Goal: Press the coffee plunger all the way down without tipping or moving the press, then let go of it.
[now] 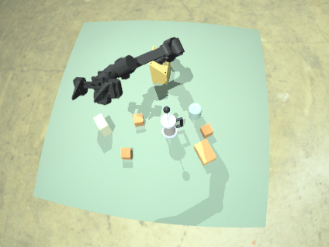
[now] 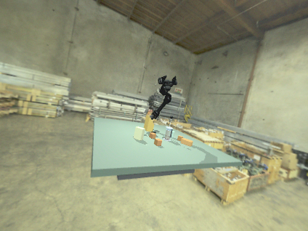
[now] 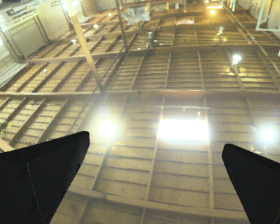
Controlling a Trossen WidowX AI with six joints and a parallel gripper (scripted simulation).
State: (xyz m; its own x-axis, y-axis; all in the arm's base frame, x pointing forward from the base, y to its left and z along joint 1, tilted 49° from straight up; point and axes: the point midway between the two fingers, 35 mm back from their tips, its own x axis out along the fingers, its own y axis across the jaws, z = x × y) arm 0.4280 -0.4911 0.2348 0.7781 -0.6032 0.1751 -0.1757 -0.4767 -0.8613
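My gripper tip is now 160 mm past the coffee press, 250 mm to the right of it and 510 mm above it. Round my gripper tip: white box 150 mm behind, 120 mm to the right, 590 mm below.
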